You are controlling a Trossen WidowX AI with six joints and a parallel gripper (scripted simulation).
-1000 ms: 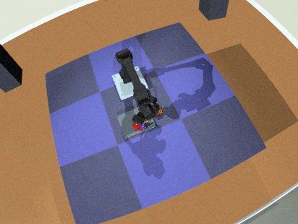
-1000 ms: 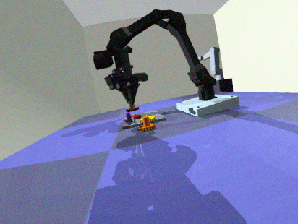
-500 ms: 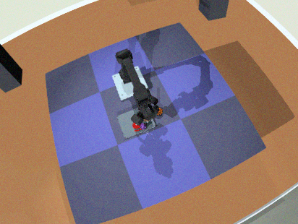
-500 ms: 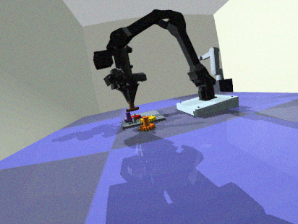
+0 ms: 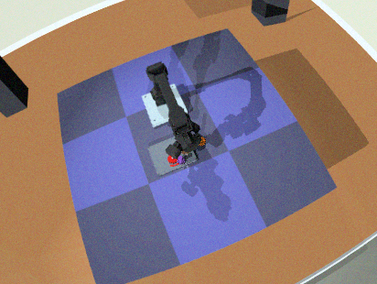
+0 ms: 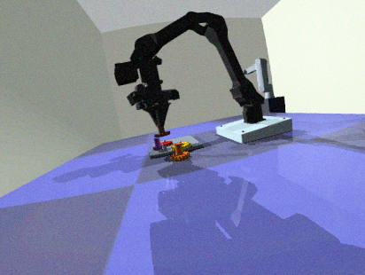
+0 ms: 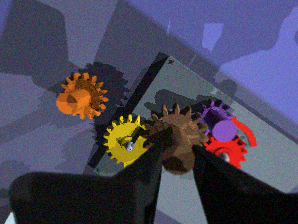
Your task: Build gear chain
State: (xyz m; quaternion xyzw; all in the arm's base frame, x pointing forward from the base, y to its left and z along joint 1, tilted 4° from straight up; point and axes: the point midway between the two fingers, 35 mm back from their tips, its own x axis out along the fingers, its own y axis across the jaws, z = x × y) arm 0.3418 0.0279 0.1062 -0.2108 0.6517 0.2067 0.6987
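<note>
My gripper tip is now 60 mm above the purple gear, 40 mm to the left of it and 30 mm short of it. From my gripper tip the other things lie so: red gear 70 mm to the right, 70 mm below; then yellow gear 70 mm below, 50 mm behind, 20 mm to the left; then brown gear 10 mm below.
</note>
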